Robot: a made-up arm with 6 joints. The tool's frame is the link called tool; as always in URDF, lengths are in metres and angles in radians.
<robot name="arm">
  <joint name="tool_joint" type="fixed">
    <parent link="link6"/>
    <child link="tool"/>
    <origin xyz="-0.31 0.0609 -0.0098" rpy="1.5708 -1.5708 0"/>
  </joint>
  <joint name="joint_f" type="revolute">
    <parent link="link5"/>
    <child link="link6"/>
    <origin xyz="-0.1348 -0.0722 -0.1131" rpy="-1.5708 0 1.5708"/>
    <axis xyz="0 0 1"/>
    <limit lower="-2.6" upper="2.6"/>
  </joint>
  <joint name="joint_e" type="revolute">
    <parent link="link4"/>
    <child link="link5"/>
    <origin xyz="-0.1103 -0.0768 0.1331" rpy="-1.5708 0 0"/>
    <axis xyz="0 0 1"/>
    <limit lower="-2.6" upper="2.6"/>
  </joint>
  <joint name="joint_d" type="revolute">
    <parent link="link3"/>
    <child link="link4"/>
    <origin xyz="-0.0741 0.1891 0.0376" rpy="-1.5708 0 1.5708"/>
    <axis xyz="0 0 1"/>
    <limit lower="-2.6" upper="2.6"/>
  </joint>
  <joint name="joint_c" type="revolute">
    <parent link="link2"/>
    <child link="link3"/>
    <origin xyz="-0.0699 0.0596 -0.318" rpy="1.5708 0 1.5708"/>
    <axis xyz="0 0 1"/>
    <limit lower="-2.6" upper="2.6"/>
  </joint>
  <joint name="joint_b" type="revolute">
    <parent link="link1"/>
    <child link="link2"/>
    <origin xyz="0.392 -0.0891 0.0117" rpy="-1.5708 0 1.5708"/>
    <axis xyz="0 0 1"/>
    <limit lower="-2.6" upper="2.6"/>
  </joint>
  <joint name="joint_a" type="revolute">
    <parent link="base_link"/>
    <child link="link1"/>
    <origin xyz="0 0 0.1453" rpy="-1.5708 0 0"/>
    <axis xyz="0 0 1"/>
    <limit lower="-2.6" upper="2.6"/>
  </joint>
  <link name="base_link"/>
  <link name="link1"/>
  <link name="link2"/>
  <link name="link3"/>
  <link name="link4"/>
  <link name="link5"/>
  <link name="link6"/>
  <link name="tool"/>
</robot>
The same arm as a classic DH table. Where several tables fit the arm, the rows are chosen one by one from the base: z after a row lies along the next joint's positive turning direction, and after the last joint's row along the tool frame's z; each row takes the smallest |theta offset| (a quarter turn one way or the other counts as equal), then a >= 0, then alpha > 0; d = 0 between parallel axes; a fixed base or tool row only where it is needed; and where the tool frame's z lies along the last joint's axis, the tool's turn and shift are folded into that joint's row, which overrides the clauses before.
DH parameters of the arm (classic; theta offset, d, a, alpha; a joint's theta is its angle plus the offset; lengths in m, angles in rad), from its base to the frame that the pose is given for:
base (fixed): 0 0.1453 0 -1.5708
joint_a: -1.5708 0.0117 0.0891 1.5708
joint_b: -1.5708 -0.71 0.0596 1.5708
joint_c: 1.5708 -0.0323 0.1891 -1.5708
joint_d: 0 0.2072 -0.1103 -1.5708
joint_e: -1.5708 -0.1899 0.0722 1.5708
joint_f: 0 0.125 0.31 -1.5708
tool (fixed): -1.5708 -0.0609 0 0
Joint limits (rad, base to tool): -2.6..2.6 -2.6..2.6 -2.6..2.6 -2.6..2.6 -2.6..2.6 -2.6..2.6

